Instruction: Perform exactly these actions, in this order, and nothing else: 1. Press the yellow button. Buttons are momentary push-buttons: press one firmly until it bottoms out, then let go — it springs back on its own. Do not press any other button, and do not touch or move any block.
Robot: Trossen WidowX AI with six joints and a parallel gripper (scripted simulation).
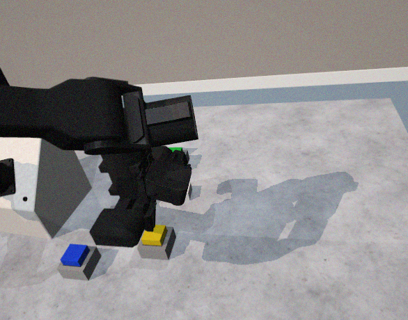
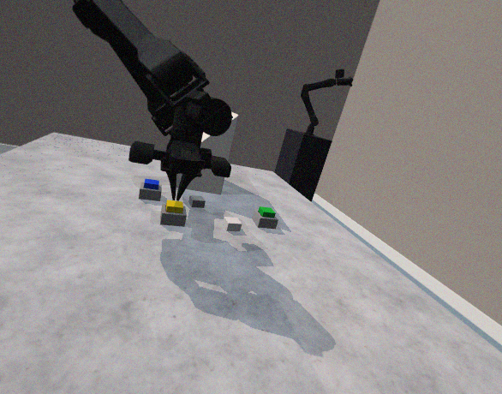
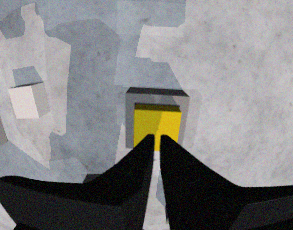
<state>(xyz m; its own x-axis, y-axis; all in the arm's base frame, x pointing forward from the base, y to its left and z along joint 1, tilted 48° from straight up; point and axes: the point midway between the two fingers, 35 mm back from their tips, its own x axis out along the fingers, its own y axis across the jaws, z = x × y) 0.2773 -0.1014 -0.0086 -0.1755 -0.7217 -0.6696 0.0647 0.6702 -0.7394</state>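
Now: the yellow button 1 cm below my gripper tip. Round my gripper tip: small grey block: 9 cm behind, 7 cm to the left, 4 cm below; then small white block: 13 cm to the left, 4 cm below, 2 cm ahead; then blue button: 12 cm behind, 4 cm to the right, 1 cm below.
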